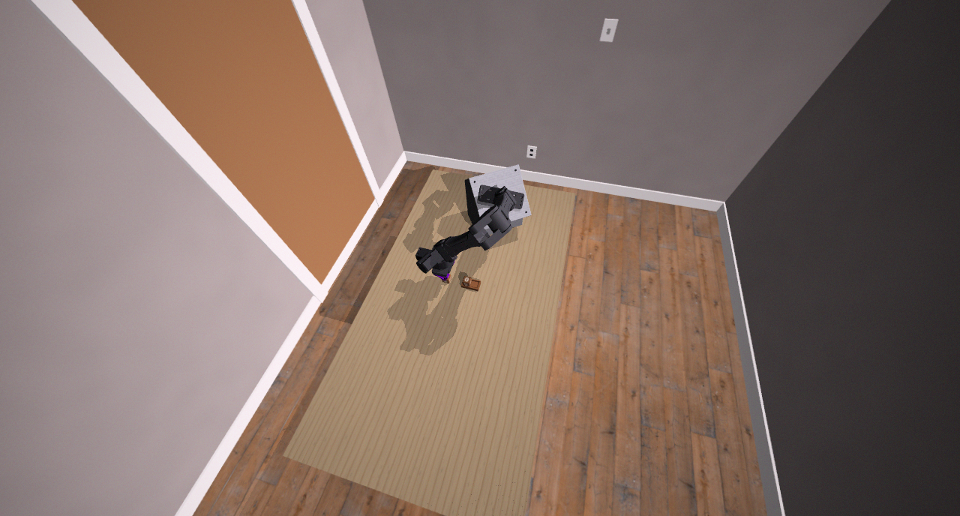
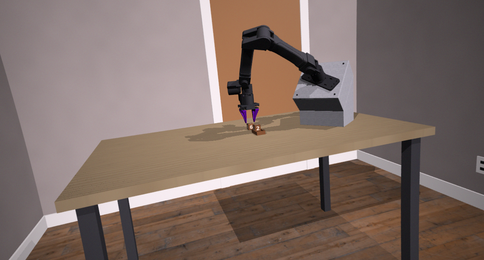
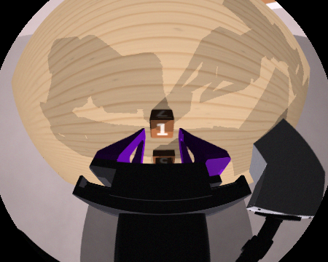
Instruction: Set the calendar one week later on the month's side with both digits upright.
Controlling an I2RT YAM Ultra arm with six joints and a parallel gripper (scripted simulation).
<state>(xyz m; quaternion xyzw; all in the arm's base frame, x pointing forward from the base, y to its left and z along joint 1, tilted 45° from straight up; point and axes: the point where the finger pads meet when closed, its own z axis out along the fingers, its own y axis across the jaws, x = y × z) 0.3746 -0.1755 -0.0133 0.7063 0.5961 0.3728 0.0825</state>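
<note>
Now: the brown tray 11 cm to the left of my hand and 4 cm below it.
</note>
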